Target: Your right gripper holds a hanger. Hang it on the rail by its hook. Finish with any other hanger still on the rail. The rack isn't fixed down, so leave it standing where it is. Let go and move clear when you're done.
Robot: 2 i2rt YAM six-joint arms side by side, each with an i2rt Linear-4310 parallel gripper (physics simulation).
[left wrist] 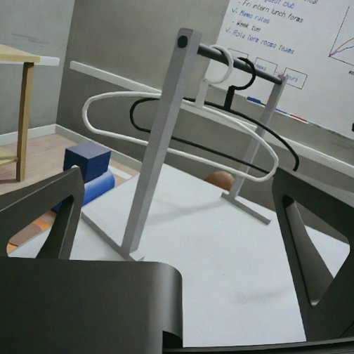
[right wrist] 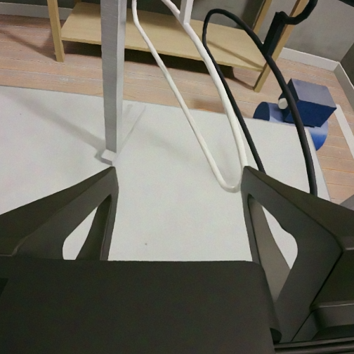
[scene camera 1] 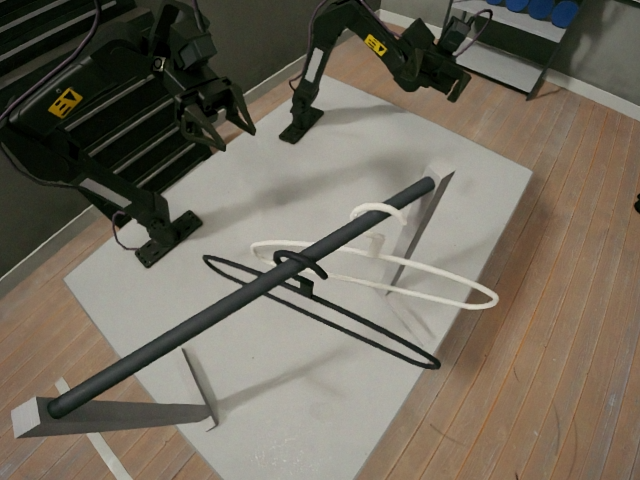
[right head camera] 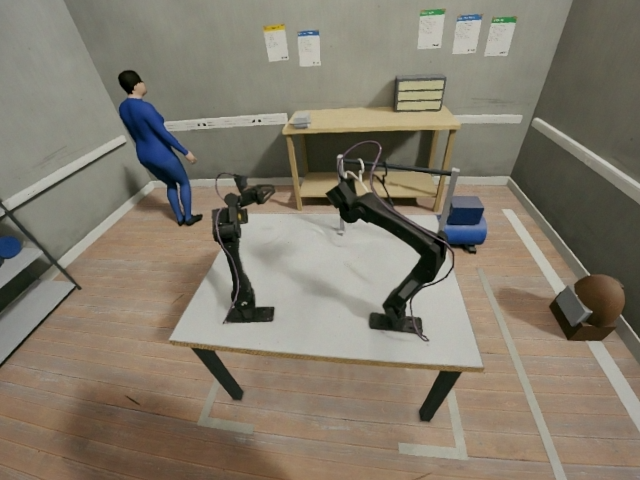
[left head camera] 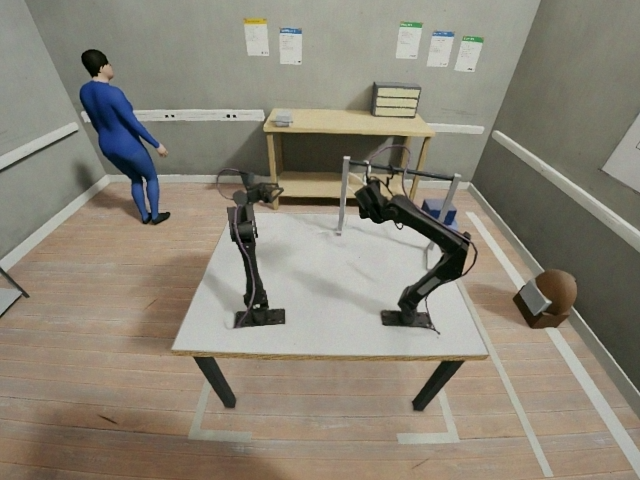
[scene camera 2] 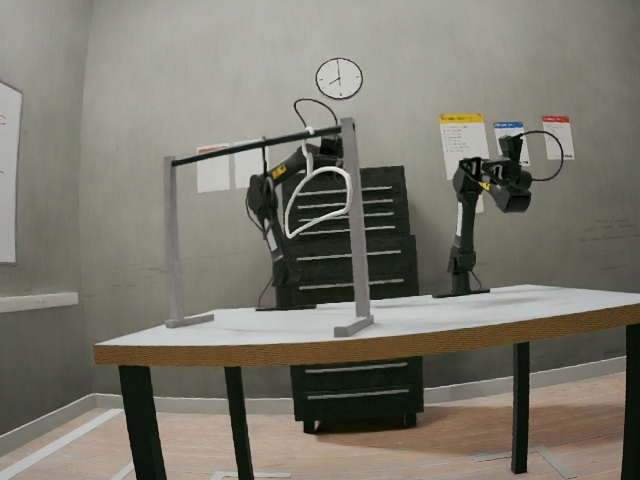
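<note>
A white hanger hangs with its hook over the dark rail, near the rack's upper-right end in scene camera 1. A black hanger hangs beside it, nearer the rail's middle. The rack's grey posts stand upright on the table. My right gripper is partly open and empty, on the arms' side of the rail, apart from both hangers. My left gripper is wide open and empty, off to the side, away from the rack.
The grey-white table carries both arm bases and the rack's feet. Beyond it stand a wooden bench and a blue object on the floor. A figure in blue stands at the back left in the left head camera.
</note>
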